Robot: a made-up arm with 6 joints.
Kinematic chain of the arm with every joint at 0, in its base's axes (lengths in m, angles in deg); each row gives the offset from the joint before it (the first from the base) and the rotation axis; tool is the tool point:
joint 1: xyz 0 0 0.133 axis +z
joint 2: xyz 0 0 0 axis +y
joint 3: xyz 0 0 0.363 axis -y
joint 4: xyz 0 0 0 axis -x
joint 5: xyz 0.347 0 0 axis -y
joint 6: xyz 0 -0.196 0 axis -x
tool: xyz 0 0 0
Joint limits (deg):
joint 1: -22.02..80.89
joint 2: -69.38..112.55
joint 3: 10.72..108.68
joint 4: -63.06..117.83
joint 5: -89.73..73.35
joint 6: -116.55..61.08
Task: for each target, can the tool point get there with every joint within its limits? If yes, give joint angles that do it. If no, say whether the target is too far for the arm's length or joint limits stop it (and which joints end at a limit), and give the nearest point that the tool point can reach.
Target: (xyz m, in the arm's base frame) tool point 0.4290 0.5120 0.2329
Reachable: yes | joints 66.29 56.76 50.05 -17.51 -34.55 36.17
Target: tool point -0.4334 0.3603 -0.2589
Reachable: no: joint limits stop it (at a limit: joint 1, joint 2, joint 3) | nearest point -0.6195 0.3161 0.0863 | short by 0.395 m
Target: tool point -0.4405 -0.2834 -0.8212
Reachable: no: too far | nearest point 0.0648 -0.1708 -0.3165 | short by 0.723 m
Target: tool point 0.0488 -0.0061 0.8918
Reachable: yes | joints 34.16 4.89 64.91 80.47 -32.12 -95.70
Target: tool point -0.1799 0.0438 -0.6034
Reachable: no: joint limits stop it (at a limit: joint 1, joint 2, joint 4) | nearest point 0.1117 0.1356 -0.3485 | short by 0.398 m
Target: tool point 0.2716 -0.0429 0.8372
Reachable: yes | joints 8.78 23.87 69.66 64.67 -65.02 -43.39
